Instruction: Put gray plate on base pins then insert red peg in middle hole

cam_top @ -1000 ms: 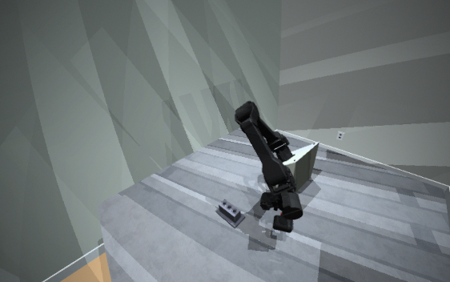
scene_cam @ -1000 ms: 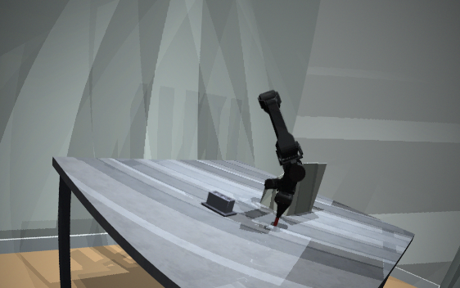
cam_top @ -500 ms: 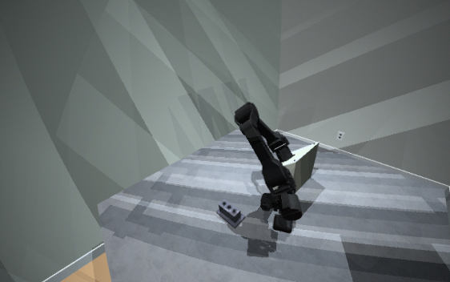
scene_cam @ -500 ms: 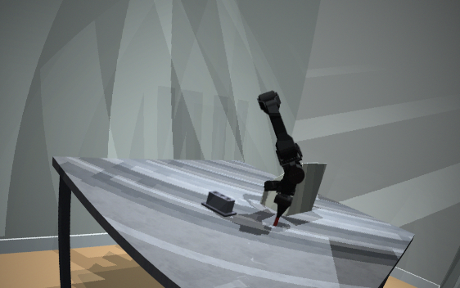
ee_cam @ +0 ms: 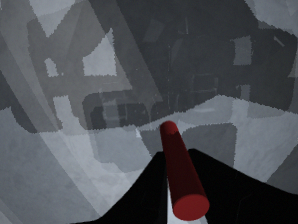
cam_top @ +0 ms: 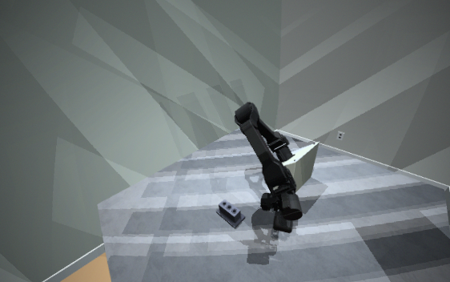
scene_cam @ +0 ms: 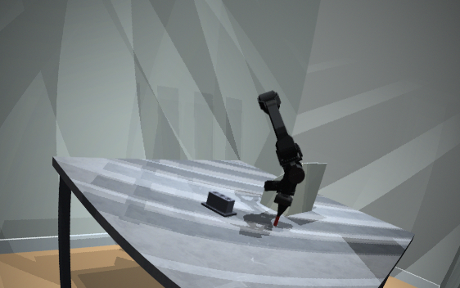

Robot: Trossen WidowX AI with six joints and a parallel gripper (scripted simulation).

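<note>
My gripper tip is now 140 mm short of the gray plate and 170 mm to the left of it. Round my gripper tip: base (140 mm ahead, 170 mm to the right, 30 mm below); then red peg (right at my gripper tip).
</note>
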